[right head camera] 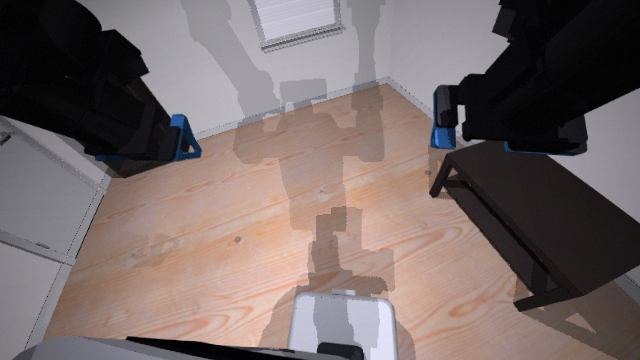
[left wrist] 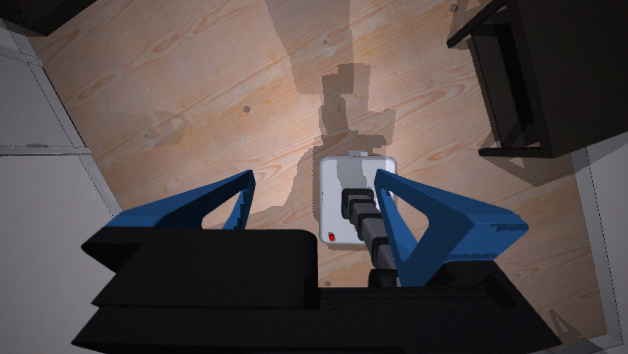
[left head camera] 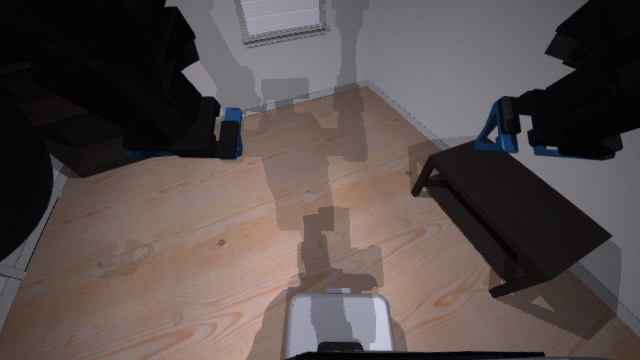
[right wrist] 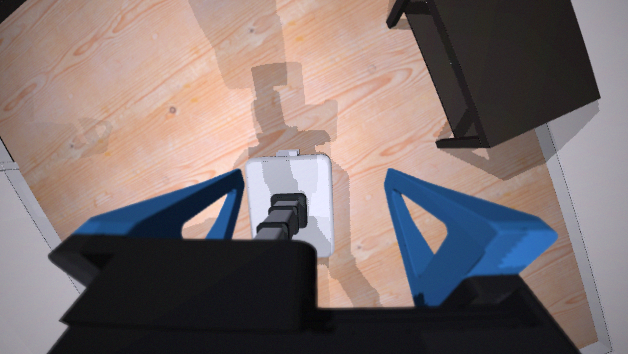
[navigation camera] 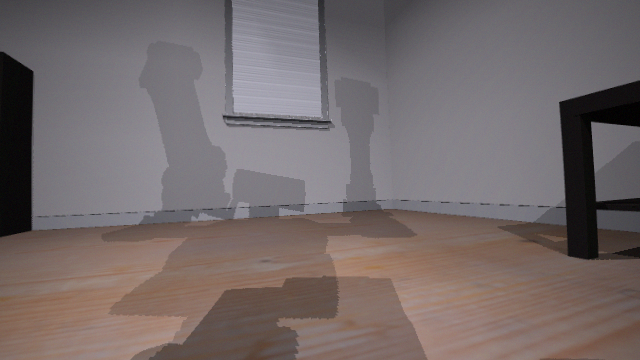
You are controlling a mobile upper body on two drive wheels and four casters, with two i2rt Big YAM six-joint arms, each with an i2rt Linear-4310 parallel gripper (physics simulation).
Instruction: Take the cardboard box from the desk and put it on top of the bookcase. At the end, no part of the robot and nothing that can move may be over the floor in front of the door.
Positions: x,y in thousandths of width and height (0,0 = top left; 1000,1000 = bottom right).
My left gripper shows in the right head camera view (274,426), in the left wrist view (501,499) and in the left head camera view (330,421); in the right wrist view it is out of frame, in the navigation camera view it is out of frame. My right gripper shows in the right head camera view (732,401), in the left head camera view (790,412) and in the right wrist view (501,499); in the left wrist view it is out of frame, in the navigation camera view it is out of frame.
